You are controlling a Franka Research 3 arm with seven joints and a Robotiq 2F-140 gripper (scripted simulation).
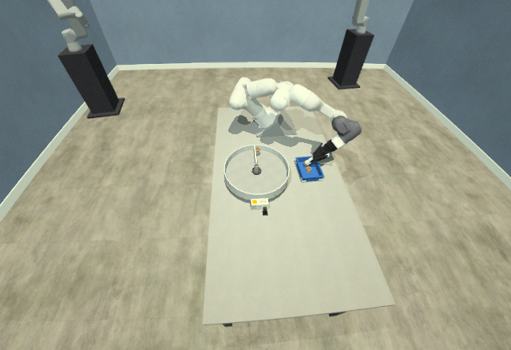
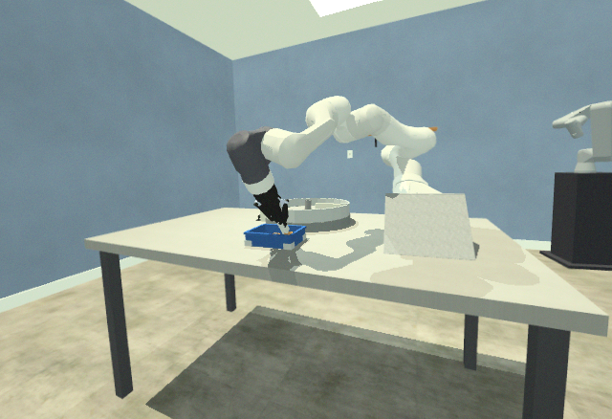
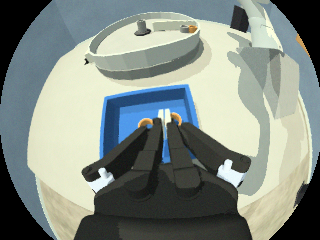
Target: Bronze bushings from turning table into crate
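The crate is 40 mm below my hand, 40 mm ahead of it and 10 mm to the right of it. Round my hand: turning table 380 mm to the right, 10 mm below, 10 mm ahead.
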